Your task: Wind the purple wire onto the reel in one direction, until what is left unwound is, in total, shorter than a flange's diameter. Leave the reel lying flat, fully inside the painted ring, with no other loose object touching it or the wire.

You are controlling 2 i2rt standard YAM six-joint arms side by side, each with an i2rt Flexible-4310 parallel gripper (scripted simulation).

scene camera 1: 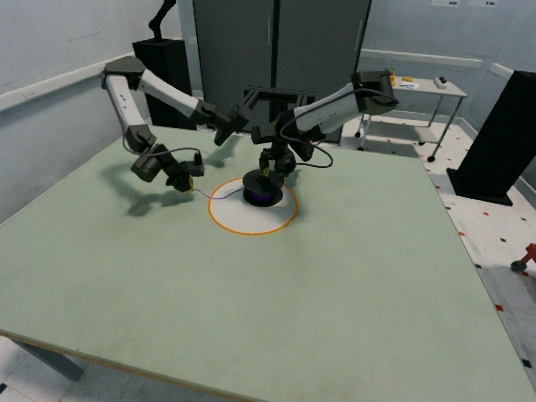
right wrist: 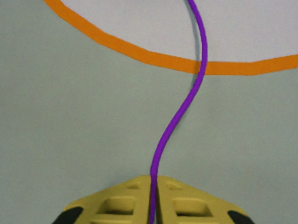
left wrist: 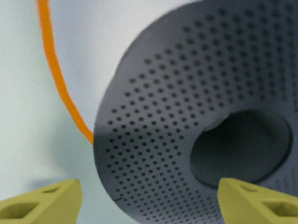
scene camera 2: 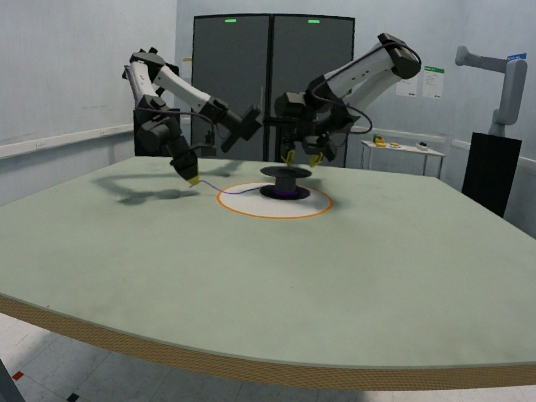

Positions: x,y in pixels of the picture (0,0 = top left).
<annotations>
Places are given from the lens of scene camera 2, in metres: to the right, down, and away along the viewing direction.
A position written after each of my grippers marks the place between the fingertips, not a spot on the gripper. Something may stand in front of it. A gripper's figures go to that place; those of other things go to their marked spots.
my left gripper (scene camera 2: 300,167): 0.10, -0.10, 0.89
my right gripper (scene camera 2: 197,184): -0.20, -0.05, 0.83
black reel (scene camera 2: 285,181): 0.05, -0.06, 0.85
</annotations>
